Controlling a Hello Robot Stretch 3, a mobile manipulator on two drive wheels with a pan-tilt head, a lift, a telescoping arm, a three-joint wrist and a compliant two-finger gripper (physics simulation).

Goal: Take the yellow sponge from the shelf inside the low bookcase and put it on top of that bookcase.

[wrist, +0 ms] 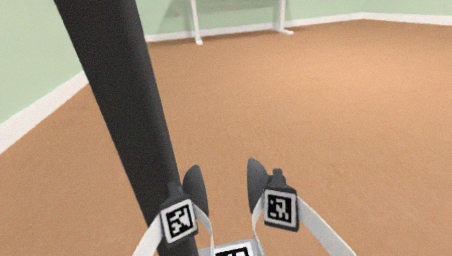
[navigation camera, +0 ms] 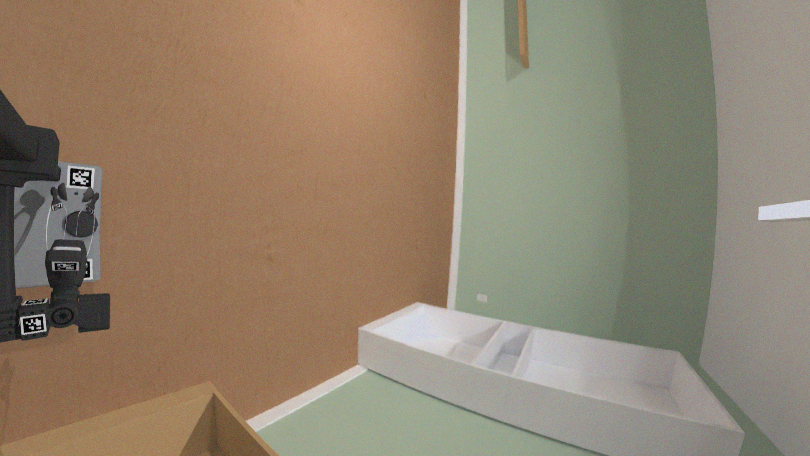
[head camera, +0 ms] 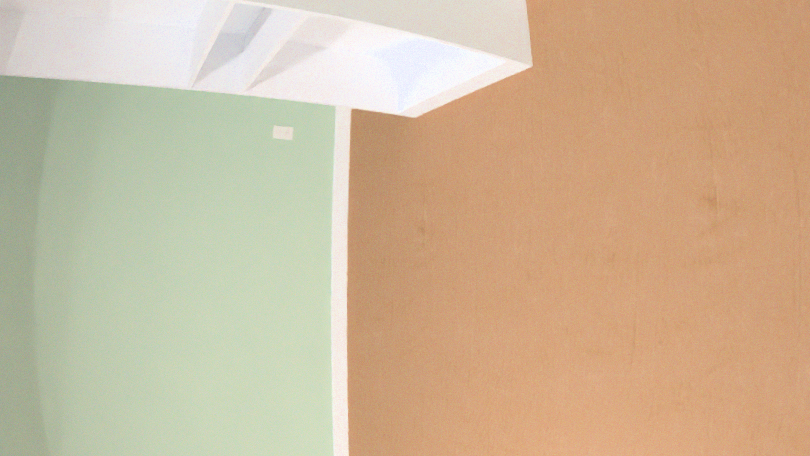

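Pixels of known places: gripper, between the fingertips: (wrist: 225,179) (navigation camera: 77,185); robot's base, origin of its link: (navigation camera: 80,221).
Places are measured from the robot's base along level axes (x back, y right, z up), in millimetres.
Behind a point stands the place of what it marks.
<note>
My gripper (navigation camera: 74,193) @(x 4, y -98, z 354 mm) (wrist: 225,179) @(x 4, y -98, z 354 mm) is open, its two dark fingertips apart with bare brown floor showing between them in the wrist view. In the navigation camera it hangs above the grey robot base (navigation camera: 34,266) @(x 96, y 113, z 160 mm). The yellow sponge does not show in these views. A light wooden unit (navigation camera: 113,422) @(x -43, y 685, z 74 mm) shows in part at the bottom left of the navigation camera; whether it is the low bookcase I cannot tell, and its shelves are mostly cut off.
A tall white shelf unit (head camera: 453,19) @(x -1386, y 800, z 339 mm) (navigation camera: 453,385) @(x -1387, y 868, z 735 mm) with several compartments stands by the green wall (head camera: 198,254) @(x -2907, y 61, z 846 mm) (navigation camera: 538,198) @(x -2910, y -355, z 918 mm). A black mast (wrist: 125,100) @(x 66, y -116, z 426 mm) crosses the wrist view's left side. White legs (wrist: 196,22) @(x -117, y -3319, z 237 mm) of furniture stand at the far wall.
</note>
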